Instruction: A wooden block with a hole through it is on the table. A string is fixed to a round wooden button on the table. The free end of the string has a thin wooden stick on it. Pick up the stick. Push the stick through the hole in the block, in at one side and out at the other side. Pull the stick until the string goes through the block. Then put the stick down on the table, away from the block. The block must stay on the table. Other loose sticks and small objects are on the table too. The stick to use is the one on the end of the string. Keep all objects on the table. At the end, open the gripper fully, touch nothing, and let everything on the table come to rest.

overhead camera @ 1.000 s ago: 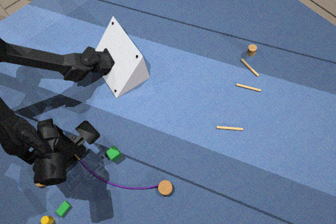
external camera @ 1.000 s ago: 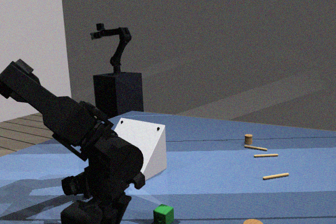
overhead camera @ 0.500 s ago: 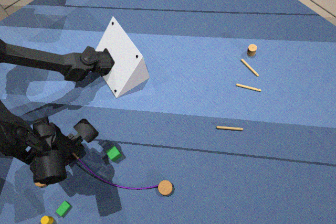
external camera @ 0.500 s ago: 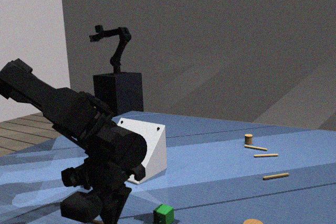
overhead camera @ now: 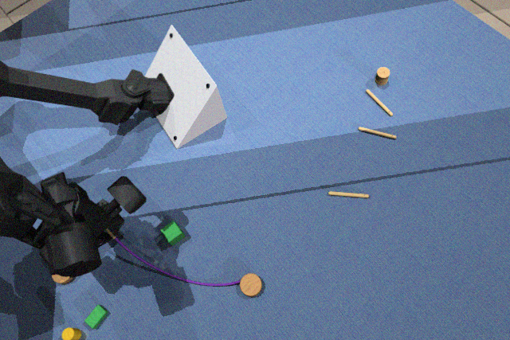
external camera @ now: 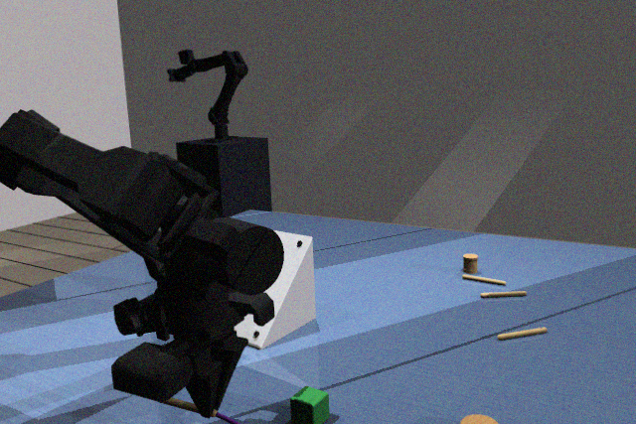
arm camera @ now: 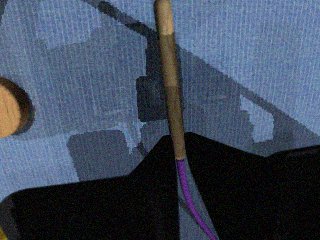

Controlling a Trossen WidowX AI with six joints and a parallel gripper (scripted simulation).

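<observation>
The yellow cylinder is 12 cm ahead of my gripper tip, 14 cm to the right of it and 2 cm below it. From my gripper tip the other things lie so: round wooden button 21 cm ahead, 18 cm to the left, 3 cm below; then thin wooden stick 1 cm behind; then small wooden cylinder 2 cm behind, 64 cm to the left, 2 cm below.
</observation>
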